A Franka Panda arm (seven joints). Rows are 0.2 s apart.
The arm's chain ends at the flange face. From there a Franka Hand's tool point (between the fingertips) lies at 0.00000 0.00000 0.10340 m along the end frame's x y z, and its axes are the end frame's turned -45 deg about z.
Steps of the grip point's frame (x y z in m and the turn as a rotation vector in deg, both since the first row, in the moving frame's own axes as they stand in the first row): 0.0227, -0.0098, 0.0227, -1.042, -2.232, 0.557; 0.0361, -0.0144, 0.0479, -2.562, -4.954, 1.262
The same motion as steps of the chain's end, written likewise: 0.0107, -0.0272, 0.0228, -2.315, -0.841, 0.557; 0.0185, -0.0453, 0.0484, -5.315, -1.691, 1.262
